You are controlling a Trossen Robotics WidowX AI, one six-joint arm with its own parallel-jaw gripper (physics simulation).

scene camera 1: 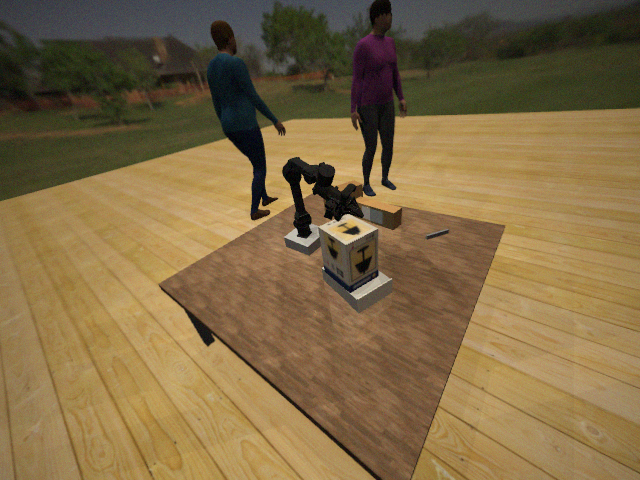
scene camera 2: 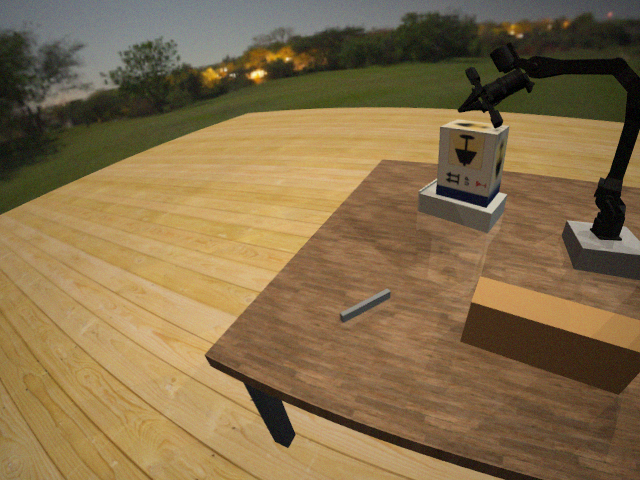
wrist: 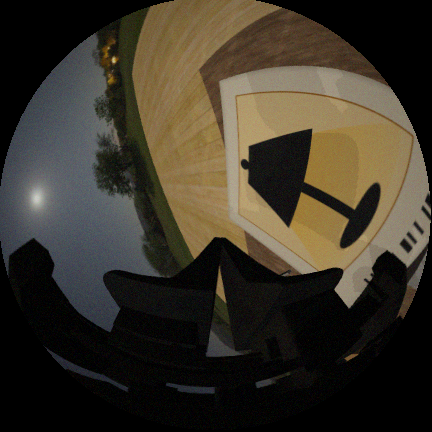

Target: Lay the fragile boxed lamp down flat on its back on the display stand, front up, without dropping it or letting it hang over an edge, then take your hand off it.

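Places are measured from the arm's base along level axes (x ahead, y right, z down), in millimetres.
Pixels of known places: gripper, fingertip midpoint: (scene camera 1: 363,216) (scene camera 2: 458,111) (wrist: 218,242); arm's base, link origin: (scene camera 1: 304,234) (scene camera 2: 605,234).
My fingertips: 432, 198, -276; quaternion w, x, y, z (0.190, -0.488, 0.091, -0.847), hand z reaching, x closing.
Observation:
For each thing: its top centre in the pictures, then the offset to it from my fingertips, as dx, dy, dz. Level surfaces: height alone.
- boxed lamp, top centre: (wrist: 319,195) (scene camera 2: 475,125) (scene camera 1: 347,227) -59, +19, +46
- brown cardboard box, top centre: (scene camera 2: 557,311) (scene camera 1: 375,204) -149, -568, +232
- small grey bar, top centre: (scene camera 2: 366,301) (scene camera 1: 437,232) +210, -497, +320
- wooden table, surface height: dz +342
The boxed lamp (scene camera 1: 350,252) (scene camera 2: 471,162) (wrist: 322,160) is a white carton with a black lamp picture on yellow panels. It stands upright on the low white display stand (scene camera 1: 367,296) (scene camera 2: 456,212) near the middle of the table. My gripper (scene camera 1: 353,210) (scene camera 2: 466,106) (wrist: 218,242) is shut and empty. It hovers just above and behind the carton's top face, tilted downward, and I cannot tell whether it touches the carton. In the wrist view the carton's top panel fills the right side, beyond the closed fingertips.
A brown cardboard box (scene camera 1: 385,212) (scene camera 2: 515,310) lies behind the stand. A small grey bar (scene camera 1: 437,233) (scene camera 2: 365,305) lies on the wooden table (scene camera 1: 294,357) (scene camera 2: 390,371). The arm's base (scene camera 1: 302,242) is left of the stand. Two people (scene camera 1: 237,110) (scene camera 1: 375,86) stand on the deck behind.

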